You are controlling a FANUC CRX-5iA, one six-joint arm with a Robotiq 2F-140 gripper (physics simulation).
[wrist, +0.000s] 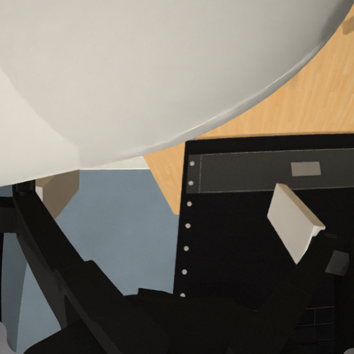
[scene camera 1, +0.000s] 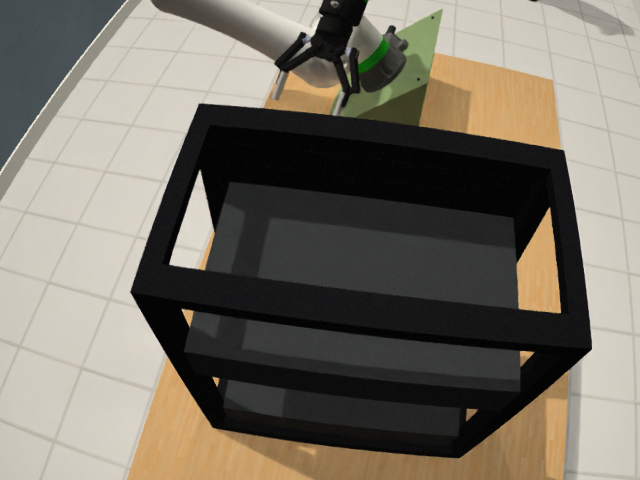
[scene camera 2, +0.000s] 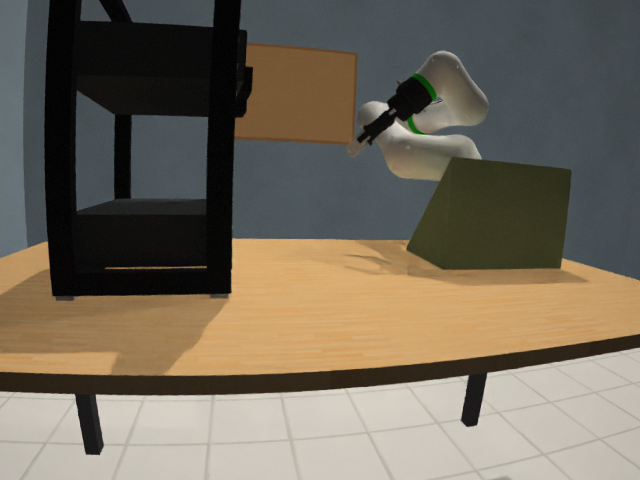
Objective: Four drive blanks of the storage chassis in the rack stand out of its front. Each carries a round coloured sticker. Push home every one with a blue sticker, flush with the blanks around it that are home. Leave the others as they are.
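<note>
The black rack (scene camera 1: 330,304) (scene camera 2: 219,180) (wrist: 250,143) stands on the table. Its upper chassis (scene camera 1: 387,258) (scene camera 2: 144,51) has dark parts (scene camera 2: 248,85) standing out of the front, seen edge-on in scene camera 2. In the wrist view a few dark outlined blanks (wrist: 325,316) show at the lower right, partly behind the gripper. No coloured sticker can be made out in any view. My gripper (scene camera 1: 308,97) (scene camera 2: 353,148) (wrist: 177,186) is open and empty. It is in front of the rack, well apart from it, tilted down toward it, and lower than the upper chassis.
A lower chassis (scene camera 2: 142,240) (wrist: 240,172) sits at the rack's bottom; its grey front bears a light label (wrist: 305,169). The green arm pedestal (scene camera 1: 392,100) (scene camera 2: 506,217) stands on the table (scene camera 2: 336,320) behind the gripper. A brown board (scene camera 2: 299,93) is on the wall. The white arm (wrist: 125,75) blocks much of the wrist view.
</note>
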